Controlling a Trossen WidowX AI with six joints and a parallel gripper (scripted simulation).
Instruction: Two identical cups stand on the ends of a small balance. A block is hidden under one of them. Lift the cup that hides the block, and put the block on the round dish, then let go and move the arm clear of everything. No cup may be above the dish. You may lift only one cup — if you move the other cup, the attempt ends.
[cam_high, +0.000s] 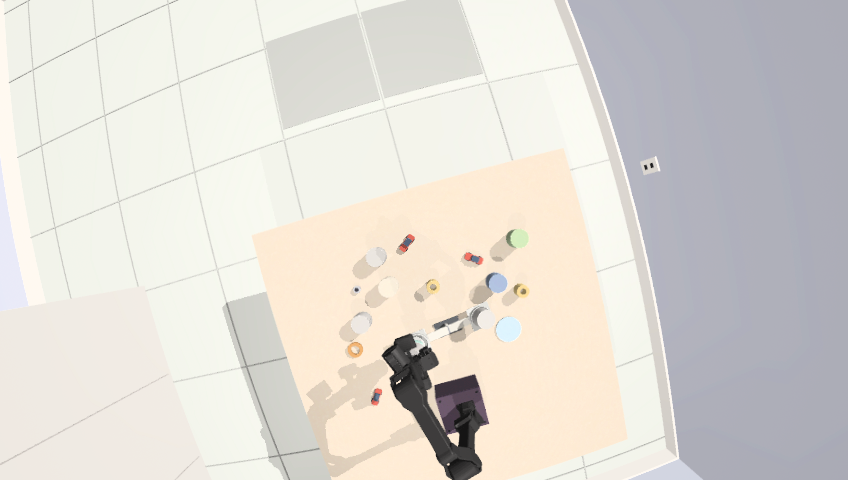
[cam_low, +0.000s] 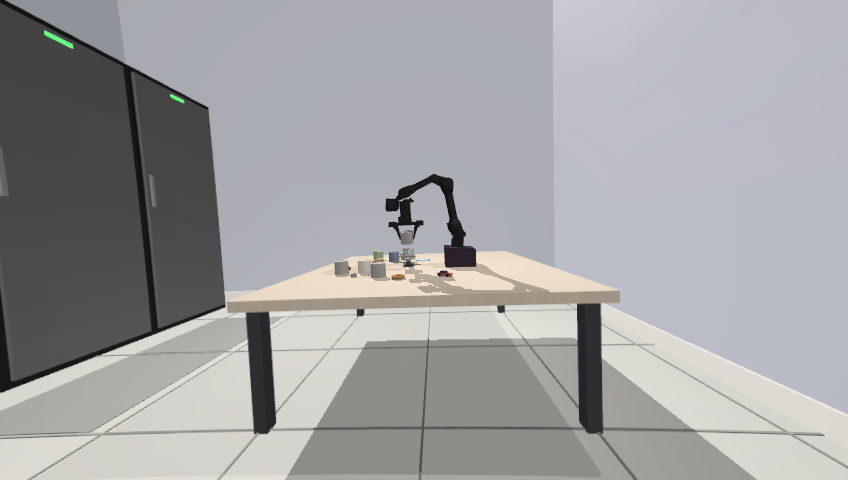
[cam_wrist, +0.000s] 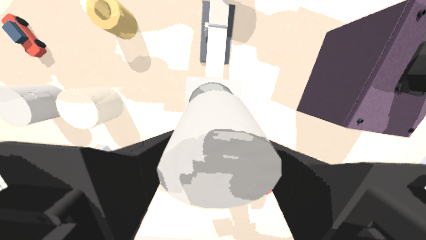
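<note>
My gripper tip is now 80 mm above the mint-green block and 10 mm to the left of it. The rest, counted from my gripper tip: balance beam: 130 mm to the right, 120 mm below, 10 mm ahead; grey cup: 290 mm to the right, 100 mm below, 20 mm ahead; blue cylinder: 360 mm to the right, 130 mm below, 110 mm ahead.
</note>
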